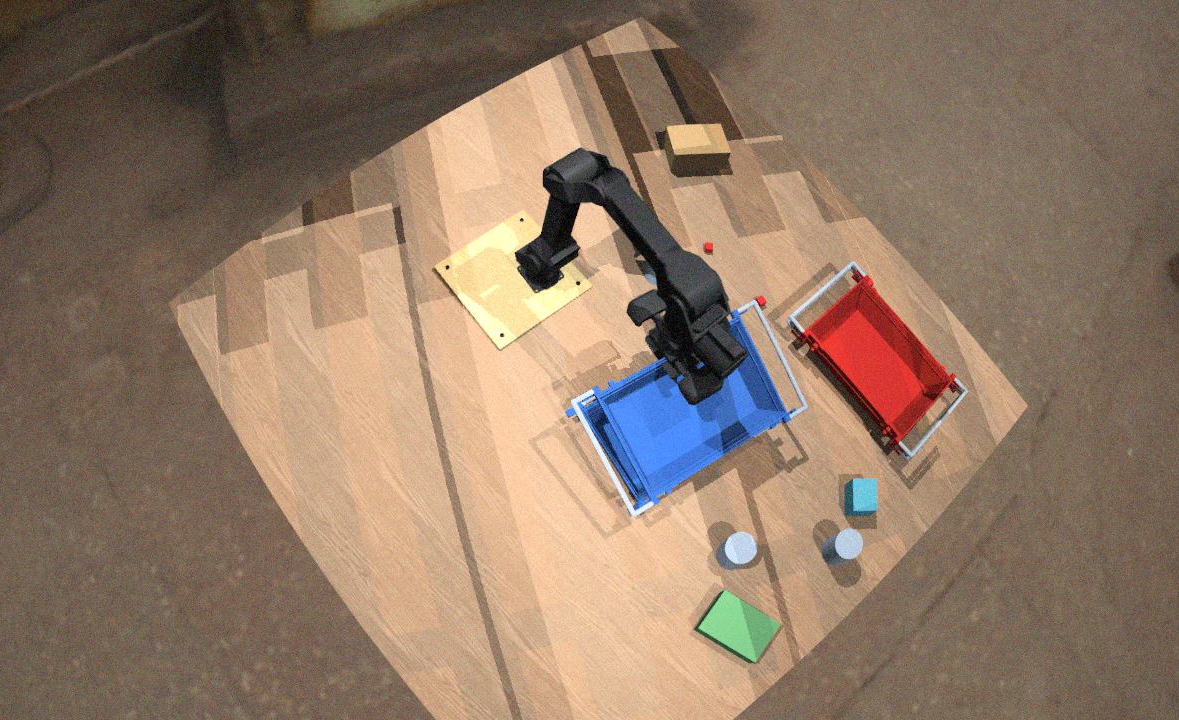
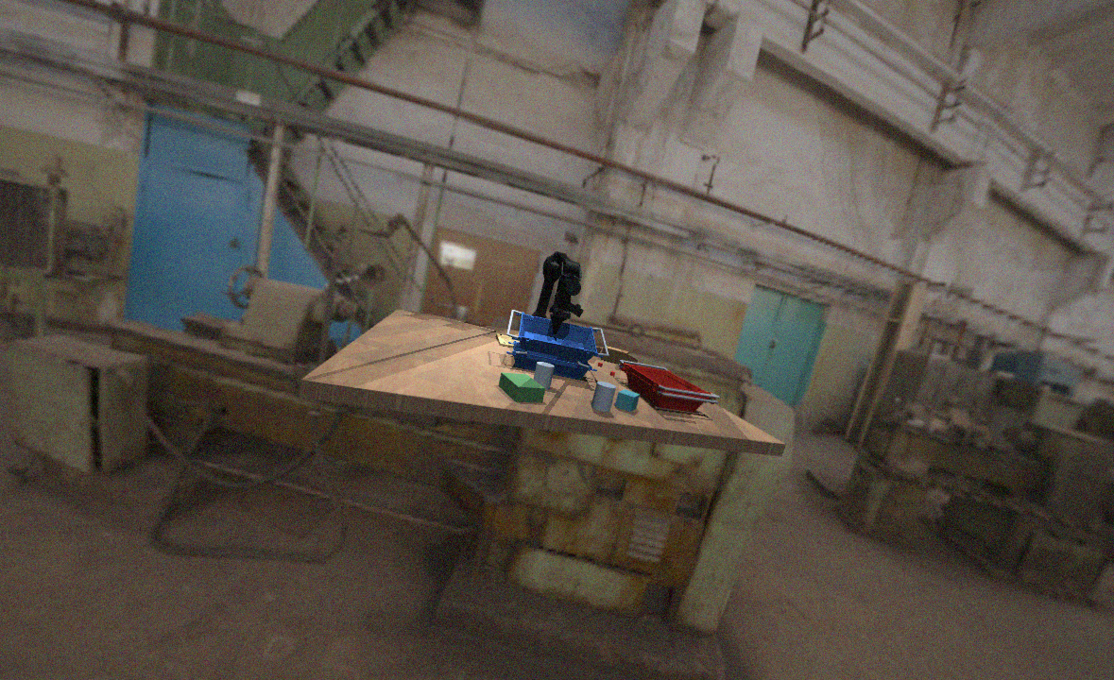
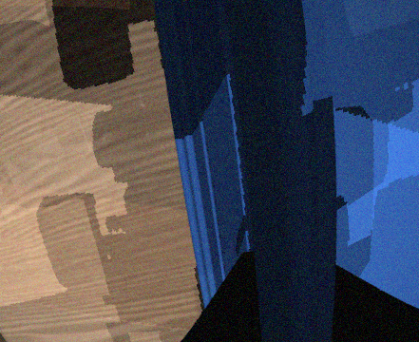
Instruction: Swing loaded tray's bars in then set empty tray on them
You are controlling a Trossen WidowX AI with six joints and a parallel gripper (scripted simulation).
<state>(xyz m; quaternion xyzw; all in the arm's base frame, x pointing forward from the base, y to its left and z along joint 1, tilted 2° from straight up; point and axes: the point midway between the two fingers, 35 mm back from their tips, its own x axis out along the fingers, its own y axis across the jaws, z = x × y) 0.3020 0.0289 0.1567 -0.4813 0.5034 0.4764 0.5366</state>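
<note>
The blue tray is 80 mm ahead of my gripper tip, 10 mm to the right of it and 10 mm above it. Also, from my gripper tip: cyan cube: 380 mm ahead, 180 mm to the left, 100 mm below; green block: 420 mm ahead, 140 mm to the right, 100 mm below; tan box: 370 mm behind, 400 mm to the left, 90 mm below.
</note>
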